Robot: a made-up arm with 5 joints.
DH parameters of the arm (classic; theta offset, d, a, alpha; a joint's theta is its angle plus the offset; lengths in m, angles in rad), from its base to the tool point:
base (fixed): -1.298 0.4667 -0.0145 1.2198
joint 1: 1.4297 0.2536 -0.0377 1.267
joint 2: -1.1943 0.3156 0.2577 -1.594
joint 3: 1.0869 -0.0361 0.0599 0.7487
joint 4: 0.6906 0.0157 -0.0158 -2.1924
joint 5: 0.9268 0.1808 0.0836 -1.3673
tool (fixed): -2.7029 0.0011 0 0
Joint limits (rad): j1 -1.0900..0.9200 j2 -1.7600..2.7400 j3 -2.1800..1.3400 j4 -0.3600..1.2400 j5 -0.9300..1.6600
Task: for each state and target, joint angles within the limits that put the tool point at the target. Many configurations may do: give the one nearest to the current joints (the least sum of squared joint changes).
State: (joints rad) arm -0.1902 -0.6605 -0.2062 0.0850 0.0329
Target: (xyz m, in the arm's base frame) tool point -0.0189 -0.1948 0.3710
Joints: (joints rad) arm 0.0792 -0.3801 -0.8800 -0.2763 -0.1012
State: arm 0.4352 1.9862 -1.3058 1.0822 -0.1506
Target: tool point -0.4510 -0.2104 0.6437
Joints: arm -0.1849 2.7400 -1.2802 0.6695 -0.6167
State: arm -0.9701 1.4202 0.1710 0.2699 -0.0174
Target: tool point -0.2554 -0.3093 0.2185
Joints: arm -1.0182 1.0214 0.7387 0.7216 0.3049
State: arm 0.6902 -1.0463 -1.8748 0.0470 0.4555
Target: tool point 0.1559 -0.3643 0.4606
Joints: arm 0.6883 -0.5733 -2.0940 -0.2238 0.2529
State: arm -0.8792 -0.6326 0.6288 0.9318 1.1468
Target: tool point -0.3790 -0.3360 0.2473
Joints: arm -0.2125 -1.1222 0.4366 0.6220 0.8808
